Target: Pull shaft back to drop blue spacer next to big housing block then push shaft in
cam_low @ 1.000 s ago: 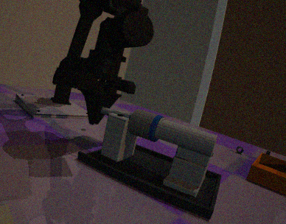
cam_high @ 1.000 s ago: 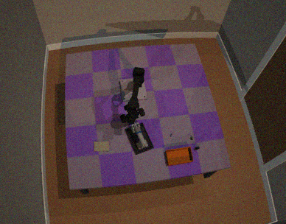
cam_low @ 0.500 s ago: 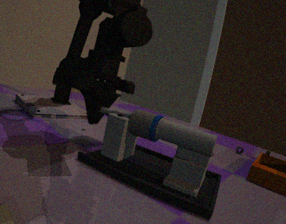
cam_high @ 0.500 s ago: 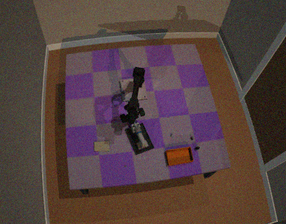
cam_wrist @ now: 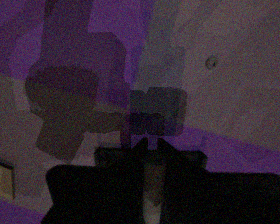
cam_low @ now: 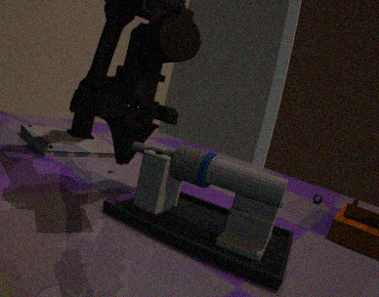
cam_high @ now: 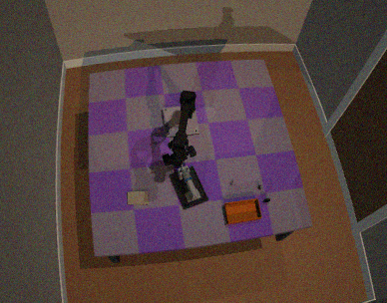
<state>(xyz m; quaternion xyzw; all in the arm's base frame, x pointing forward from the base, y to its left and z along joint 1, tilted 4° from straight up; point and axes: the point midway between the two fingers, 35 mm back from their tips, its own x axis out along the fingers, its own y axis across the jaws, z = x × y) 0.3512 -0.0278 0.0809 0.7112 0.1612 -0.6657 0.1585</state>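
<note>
The shaft lies 6 cm ahead of my gripper tip, 3 cm to the left of it and 3 cm above it. Round my gripper tip: beige card: 23 cm ahead, 22 cm to the right, 4 cm below; orange tray: 39 cm to the left, 27 cm ahead, 4 cm below; blue spacer: 12 cm ahead, 6 cm to the left, 3 cm above.
</note>
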